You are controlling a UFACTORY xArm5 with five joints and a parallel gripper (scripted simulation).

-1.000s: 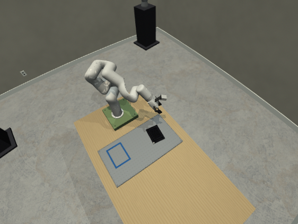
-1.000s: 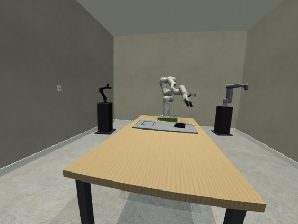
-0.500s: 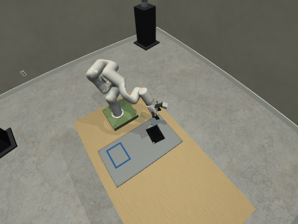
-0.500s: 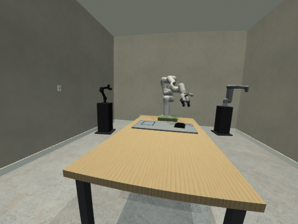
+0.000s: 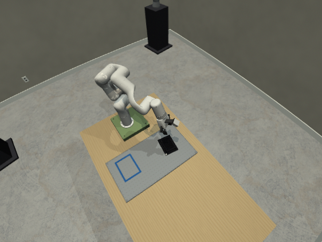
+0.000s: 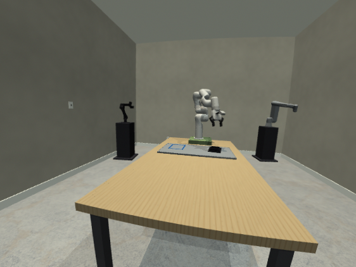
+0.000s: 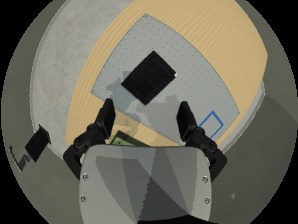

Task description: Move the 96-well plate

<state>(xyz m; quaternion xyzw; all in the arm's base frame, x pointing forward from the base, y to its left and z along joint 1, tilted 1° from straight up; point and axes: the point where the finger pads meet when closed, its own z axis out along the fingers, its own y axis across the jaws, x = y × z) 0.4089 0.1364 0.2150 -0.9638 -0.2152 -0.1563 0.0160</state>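
My gripper is now 1 cm short of the black 96-well plate, 1 cm to the left of it and 23 cm above it. Also, from my hand: black plate nest N1: 1 cm ahead, 1 cm to the right, 24 cm below.
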